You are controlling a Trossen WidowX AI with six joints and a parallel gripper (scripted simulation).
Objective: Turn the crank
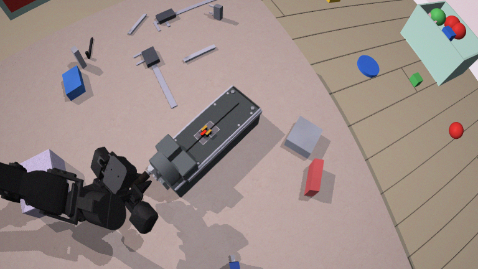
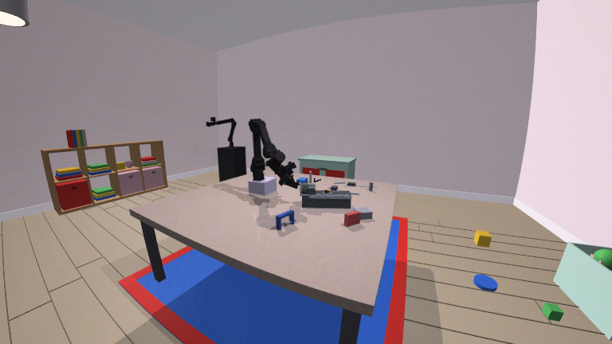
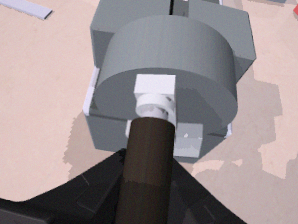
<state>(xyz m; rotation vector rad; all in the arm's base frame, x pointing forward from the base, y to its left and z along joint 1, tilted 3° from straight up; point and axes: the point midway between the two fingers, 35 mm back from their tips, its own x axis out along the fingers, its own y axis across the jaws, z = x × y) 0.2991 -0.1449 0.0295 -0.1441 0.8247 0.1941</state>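
Right now my gripper tip is 20 mm past the dark brown crank handle and 20 mm below it. The rest, counted from my gripper tip: red pointer 150 mm ahead, 30 mm to the left, 10 mm below; red block 320 mm ahead, 170 mm to the right, 70 mm below; grey block 360 mm ahead, 70 mm to the right, 80 mm below.
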